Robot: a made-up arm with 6 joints. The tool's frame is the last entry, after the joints. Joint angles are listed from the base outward. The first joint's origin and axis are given. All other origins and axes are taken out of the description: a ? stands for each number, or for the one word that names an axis. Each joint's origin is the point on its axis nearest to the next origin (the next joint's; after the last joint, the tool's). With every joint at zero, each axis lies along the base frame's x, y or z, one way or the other. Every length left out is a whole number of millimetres.
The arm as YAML. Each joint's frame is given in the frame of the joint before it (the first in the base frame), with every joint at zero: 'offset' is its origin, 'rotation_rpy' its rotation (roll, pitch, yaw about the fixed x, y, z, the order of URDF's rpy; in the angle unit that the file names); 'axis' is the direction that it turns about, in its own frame. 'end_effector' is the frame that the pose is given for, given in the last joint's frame.
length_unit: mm
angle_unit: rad
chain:
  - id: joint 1
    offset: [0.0, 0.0, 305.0]
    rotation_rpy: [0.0, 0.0, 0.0]
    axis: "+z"
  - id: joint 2
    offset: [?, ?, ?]
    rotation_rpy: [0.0, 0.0, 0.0]
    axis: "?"
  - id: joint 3
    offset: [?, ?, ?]
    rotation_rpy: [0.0, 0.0, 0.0]
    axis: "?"
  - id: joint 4
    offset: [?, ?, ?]
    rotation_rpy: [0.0, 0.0, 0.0]
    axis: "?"
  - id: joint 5
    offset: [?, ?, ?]
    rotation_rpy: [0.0, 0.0, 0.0]
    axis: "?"
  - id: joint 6
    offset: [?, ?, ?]
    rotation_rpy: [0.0, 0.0, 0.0]
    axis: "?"
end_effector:
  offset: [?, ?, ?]
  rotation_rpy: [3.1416, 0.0, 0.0]
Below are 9 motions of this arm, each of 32 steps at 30 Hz.
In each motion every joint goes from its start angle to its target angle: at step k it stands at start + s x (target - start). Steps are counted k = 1, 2, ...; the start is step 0. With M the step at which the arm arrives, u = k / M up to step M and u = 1 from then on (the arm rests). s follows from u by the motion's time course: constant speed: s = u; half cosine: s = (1 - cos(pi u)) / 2; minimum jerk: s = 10 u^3 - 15 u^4 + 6 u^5.
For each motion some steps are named. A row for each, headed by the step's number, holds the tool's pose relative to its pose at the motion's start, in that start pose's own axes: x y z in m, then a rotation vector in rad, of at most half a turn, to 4 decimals.
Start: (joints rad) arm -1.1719 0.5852 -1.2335 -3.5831 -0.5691 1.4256
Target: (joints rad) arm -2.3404 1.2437 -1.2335 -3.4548 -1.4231 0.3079
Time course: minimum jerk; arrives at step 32
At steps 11, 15, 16, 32:
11: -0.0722 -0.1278 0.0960 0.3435 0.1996 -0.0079
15: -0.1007 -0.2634 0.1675 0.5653 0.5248 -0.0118
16: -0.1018 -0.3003 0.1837 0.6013 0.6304 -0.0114
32: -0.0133 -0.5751 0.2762 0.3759 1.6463 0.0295

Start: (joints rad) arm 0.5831 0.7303 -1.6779 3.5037 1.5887 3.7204
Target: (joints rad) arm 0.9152 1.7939 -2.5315 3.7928 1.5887 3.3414
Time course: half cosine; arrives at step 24
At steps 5, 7, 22, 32:
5: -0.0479 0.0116 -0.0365 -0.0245 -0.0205 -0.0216
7: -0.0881 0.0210 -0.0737 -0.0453 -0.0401 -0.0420
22: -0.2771 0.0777 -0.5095 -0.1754 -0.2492 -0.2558
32: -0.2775 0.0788 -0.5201 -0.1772 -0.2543 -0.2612

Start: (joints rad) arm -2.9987 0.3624 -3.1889 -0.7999 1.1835 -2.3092
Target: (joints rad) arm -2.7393 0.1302 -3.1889 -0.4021 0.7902 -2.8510
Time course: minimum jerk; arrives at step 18
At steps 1, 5, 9, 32:
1: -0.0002 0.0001 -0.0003 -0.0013 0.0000 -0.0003
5: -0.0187 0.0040 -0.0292 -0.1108 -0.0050 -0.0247
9: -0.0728 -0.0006 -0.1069 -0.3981 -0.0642 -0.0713
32: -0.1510 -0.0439 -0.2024 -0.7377 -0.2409 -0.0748

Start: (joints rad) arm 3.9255 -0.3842 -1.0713 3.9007 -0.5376 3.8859
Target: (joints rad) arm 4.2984 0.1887 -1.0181 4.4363 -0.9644 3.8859
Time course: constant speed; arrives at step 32
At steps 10, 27, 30, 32:
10: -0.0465 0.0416 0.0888 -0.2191 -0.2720 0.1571
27: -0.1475 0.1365 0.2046 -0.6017 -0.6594 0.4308
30: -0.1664 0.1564 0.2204 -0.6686 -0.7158 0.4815
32: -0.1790 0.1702 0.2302 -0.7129 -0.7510 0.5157

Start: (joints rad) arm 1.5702 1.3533 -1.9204 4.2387 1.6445 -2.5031
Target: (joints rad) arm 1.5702 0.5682 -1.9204 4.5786 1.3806 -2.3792
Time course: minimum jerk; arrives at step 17
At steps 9, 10, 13, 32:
9: 0.0681 -0.3315 0.1312 -0.1346 0.1298 0.4734
10: 0.0972 -0.3930 0.1507 -0.1577 0.1449 0.5712
13: 0.1837 -0.5289 0.1874 -0.2068 0.1668 0.8059
32: 0.2203 -0.5741 0.1972 -0.2223 0.1701 0.8913

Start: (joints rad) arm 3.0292 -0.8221 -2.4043 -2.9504 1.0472 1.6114
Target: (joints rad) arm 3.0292 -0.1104 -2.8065 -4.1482 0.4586 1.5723
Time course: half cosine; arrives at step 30
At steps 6, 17, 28, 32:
6: -0.0055 -0.0402 -0.0302 0.0891 0.0920 -0.0671
17: -0.0588 -0.2177 -0.2282 0.5449 0.5632 -0.4678
28: -0.1181 -0.2989 -0.3970 0.8312 0.9087 -0.8231
32: -0.1199 -0.3005 -0.4018 0.8381 0.9184 -0.8338

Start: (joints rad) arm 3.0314 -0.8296 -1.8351 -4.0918 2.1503 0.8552
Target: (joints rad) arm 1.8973 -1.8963 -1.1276 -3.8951 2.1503 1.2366
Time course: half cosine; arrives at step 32
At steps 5, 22, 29, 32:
5: -0.0103 0.0037 0.0302 -0.0293 0.0530 0.0198
22: 0.1178 0.2496 0.3613 -0.3749 0.6937 0.3342
29: 0.1983 0.3739 0.3825 -0.4611 0.8728 0.4480
32: 0.2067 0.3880 0.3822 -0.4699 0.8920 0.4609

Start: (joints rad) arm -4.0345 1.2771 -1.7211 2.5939 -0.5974 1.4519
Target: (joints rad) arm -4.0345 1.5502 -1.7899 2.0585 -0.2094 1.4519
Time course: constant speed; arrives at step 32
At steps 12, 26, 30, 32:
12: 0.0097 -0.0006 0.0674 -0.0760 -0.0699 -0.1969
26: 0.0302 -0.0026 0.1429 -0.1784 -0.1019 -0.4424
30: 0.0383 -0.0036 0.1639 -0.2100 -0.1009 -0.5145
32: 0.0427 -0.0043 0.1742 -0.2262 -0.0986 -0.5506

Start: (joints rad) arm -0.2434 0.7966 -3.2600 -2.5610 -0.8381 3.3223
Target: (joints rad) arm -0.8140 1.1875 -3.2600 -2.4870 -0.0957 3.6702
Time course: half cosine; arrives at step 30
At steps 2, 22, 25, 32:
2: 0.0007 0.0054 0.0012 -0.0054 0.0078 0.0053
22: 0.0614 0.4442 -0.0663 -0.3447 0.6961 0.2923
25: 0.0668 0.4955 -0.0964 -0.3744 0.7892 0.3086
32: 0.0698 0.5295 -0.1195 -0.3931 0.8535 0.3171

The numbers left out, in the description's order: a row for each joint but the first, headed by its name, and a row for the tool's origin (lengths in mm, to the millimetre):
joint 2: xyz 0.0 0.0 0.0, axis +y
joint 3: xyz 76.0 0.0 406.0, axis +y
joint 4: xyz 105.0 0.0 -465.0, axis -z
joint 5: xyz 0.0 0.0 0.0, axis +y
joint 6: xyz 66.0 0.0 -85.0, axis -z
tool: xyz 0.0 0.0 0.0

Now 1 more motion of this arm.
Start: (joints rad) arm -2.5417 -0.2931 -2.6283 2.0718 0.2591 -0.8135
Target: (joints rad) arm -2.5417 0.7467 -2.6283 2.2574 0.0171 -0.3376
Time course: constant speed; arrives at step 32
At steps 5, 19, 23, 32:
5: -0.0449 0.1550 -0.0004 -0.1758 -0.0073 0.1359
19: -0.1935 0.5536 -0.1363 -0.6855 0.0552 0.4749
23: -0.2387 0.6493 -0.2085 -0.8344 0.0957 0.5568
32: -0.3383 0.8210 -0.4151 -1.1713 0.2236 0.7091

